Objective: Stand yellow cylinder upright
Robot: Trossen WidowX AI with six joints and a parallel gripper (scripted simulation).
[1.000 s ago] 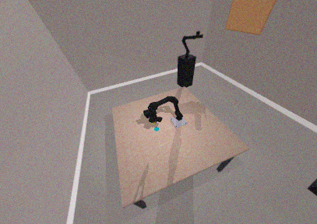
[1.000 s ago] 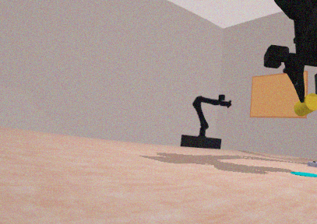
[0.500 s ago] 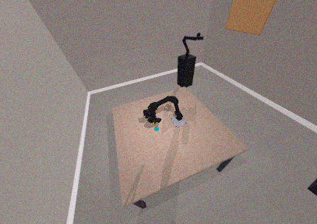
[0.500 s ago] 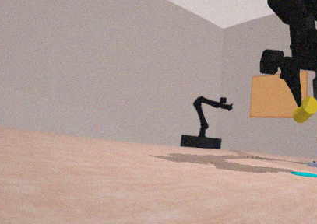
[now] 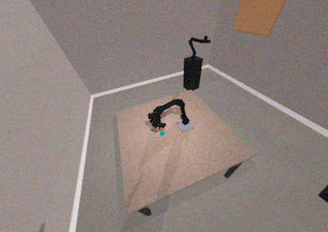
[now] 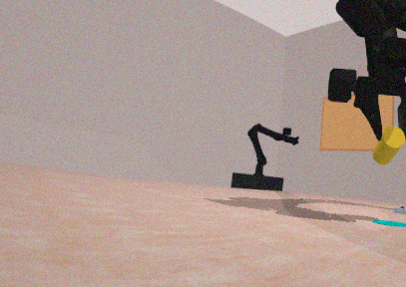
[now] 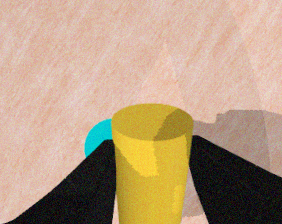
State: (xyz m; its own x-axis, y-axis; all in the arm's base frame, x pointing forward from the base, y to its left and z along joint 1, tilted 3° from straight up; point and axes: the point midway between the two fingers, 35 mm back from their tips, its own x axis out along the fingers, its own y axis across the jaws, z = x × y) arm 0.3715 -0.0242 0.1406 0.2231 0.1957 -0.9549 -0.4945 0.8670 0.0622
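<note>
Now: the cyan circle 12 cm below my gripper tip and 4 cm behind it. Also, from my gripper tip: yellow tall cylinder (2 cm behind, 1 cm to the right, 1 cm below).
</note>
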